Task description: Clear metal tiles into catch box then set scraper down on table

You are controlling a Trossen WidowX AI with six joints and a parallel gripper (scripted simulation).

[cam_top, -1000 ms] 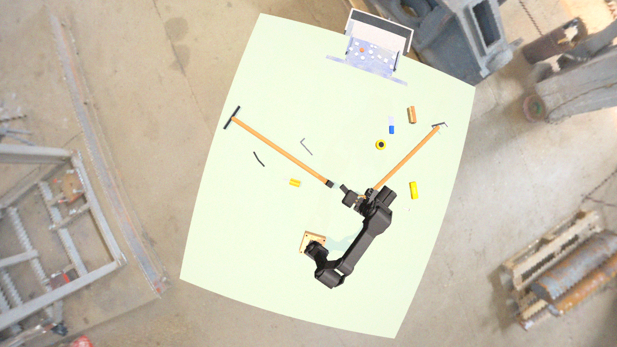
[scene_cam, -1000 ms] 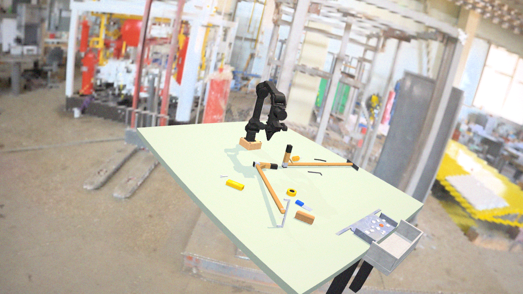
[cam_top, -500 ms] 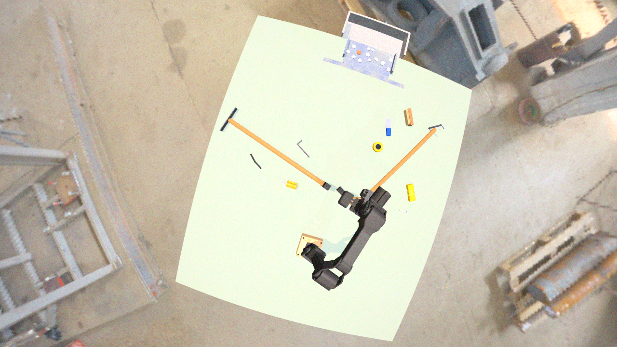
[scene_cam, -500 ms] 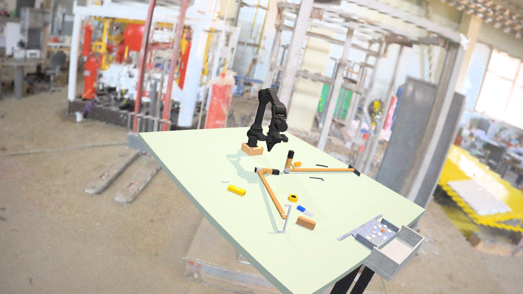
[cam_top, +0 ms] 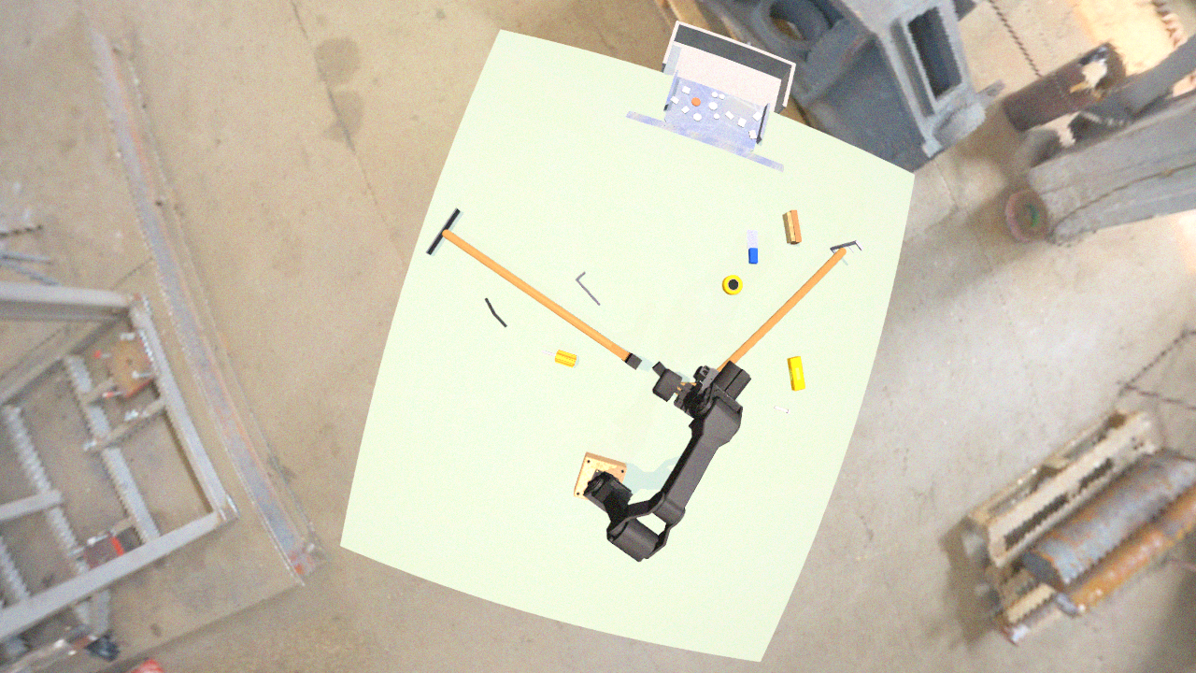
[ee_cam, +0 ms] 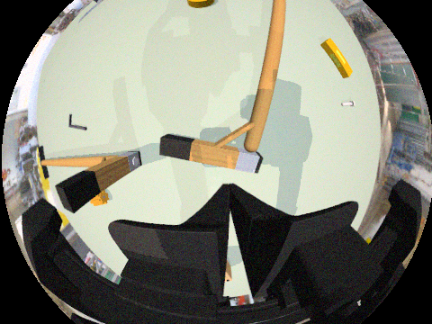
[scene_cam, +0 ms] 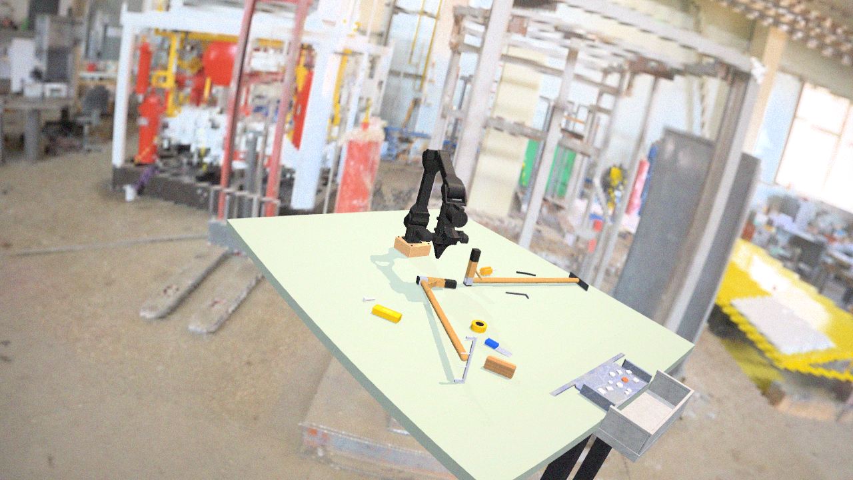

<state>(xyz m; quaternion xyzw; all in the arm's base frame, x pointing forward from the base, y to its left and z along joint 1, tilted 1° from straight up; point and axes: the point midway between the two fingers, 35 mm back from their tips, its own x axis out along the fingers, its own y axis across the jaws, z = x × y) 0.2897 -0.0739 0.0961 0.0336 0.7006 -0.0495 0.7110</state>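
The long scraper lies 6 cm ahead of my gripper tip, 43 cm to the left of it and 4 cm below it. Round my gripper tip: yellow tape roll 31 cm ahead, 1 cm to the right, 10 cm below; then yellow block 17 cm ahead, 27 cm to the right, 9 cm below; then yellow-handled screwdriver 5 cm behind, 30 cm to the left, 9 cm below.
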